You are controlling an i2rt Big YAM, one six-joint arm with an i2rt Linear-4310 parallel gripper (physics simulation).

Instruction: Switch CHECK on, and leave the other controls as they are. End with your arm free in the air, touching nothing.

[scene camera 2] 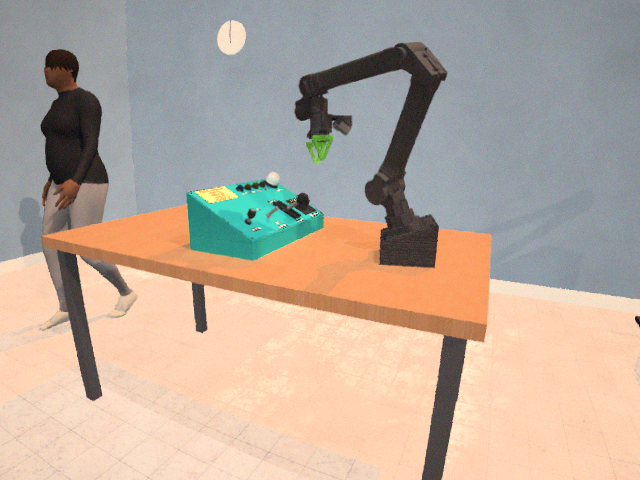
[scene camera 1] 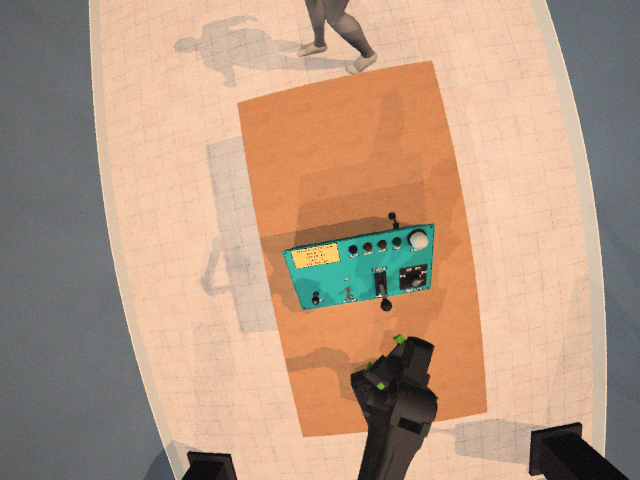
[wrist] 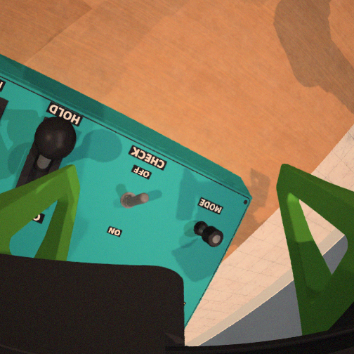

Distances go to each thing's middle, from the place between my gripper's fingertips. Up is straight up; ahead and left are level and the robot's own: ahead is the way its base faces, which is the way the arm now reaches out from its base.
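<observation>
The ball-ended lever [wrist: 54,138] sits 150 mm below my hand, 110 mm ahead of it and 40 mm to the right of it. There is also the teal control panel [scene camera 1: 358,263], which is 230 mm ahead of my hand, 20 mm to the left of it and 170 mm below it.
</observation>
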